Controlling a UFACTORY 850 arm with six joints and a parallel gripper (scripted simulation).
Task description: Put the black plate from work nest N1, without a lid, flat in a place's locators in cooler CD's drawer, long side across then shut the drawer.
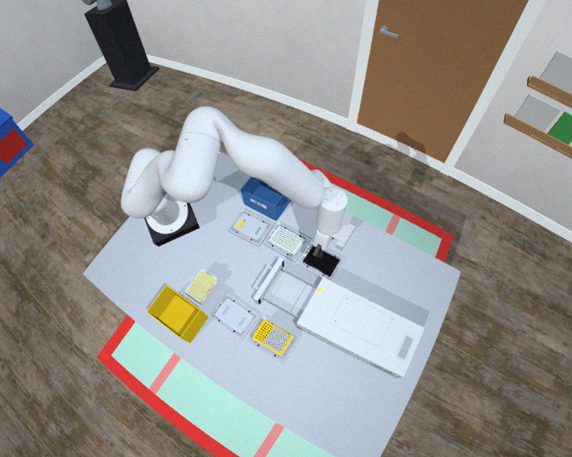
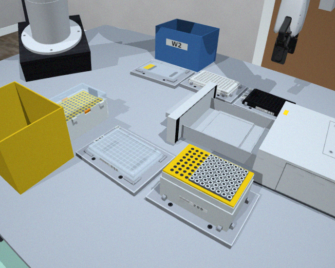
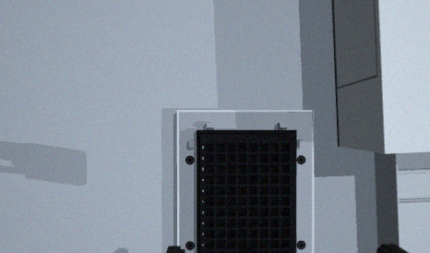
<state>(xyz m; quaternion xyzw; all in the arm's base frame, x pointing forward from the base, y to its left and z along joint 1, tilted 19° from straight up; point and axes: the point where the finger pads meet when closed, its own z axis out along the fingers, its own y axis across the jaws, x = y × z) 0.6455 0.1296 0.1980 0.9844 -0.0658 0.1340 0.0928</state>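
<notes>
My hand is 14 cm above the black plate. Also, from my hand: white plate (17 cm behind, 3 cm to the left, 14 cm below); then slotted nest (15 cm below); then cooler drawer (4 cm behind, 18 cm to the right, 12 cm below).
</notes>
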